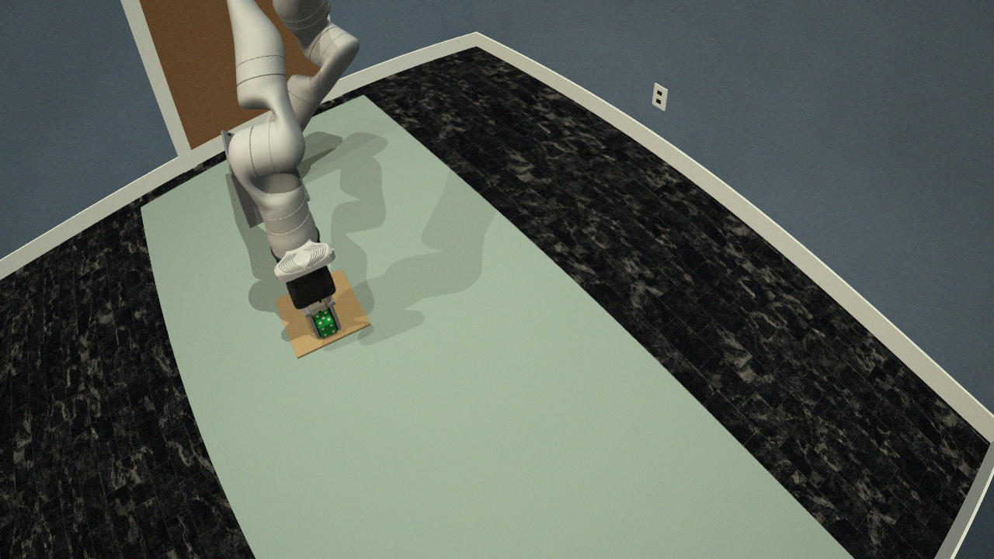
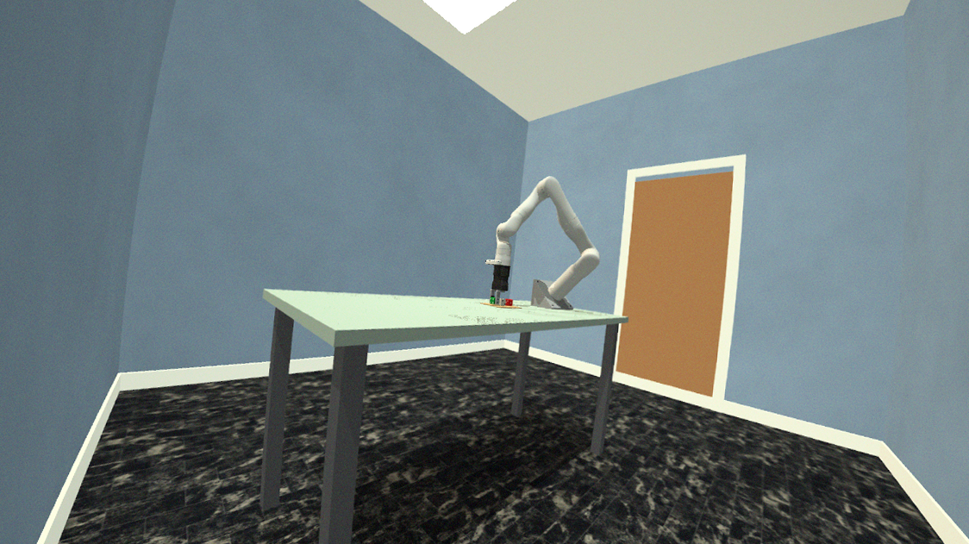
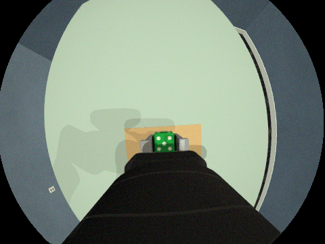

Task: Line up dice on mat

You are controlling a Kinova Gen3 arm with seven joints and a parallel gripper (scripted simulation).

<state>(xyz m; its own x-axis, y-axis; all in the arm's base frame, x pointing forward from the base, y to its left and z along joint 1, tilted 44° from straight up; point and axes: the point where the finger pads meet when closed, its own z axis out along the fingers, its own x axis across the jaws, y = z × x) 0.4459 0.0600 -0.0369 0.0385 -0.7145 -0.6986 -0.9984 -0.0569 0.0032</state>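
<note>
The green die lies right at my hand. From my hand the other things lie so: tan mat 5 cm behind, 3 cm below; then red die 9 cm behind, 1 cm below; then white die 5 cm behind, 1 cm below.
</note>
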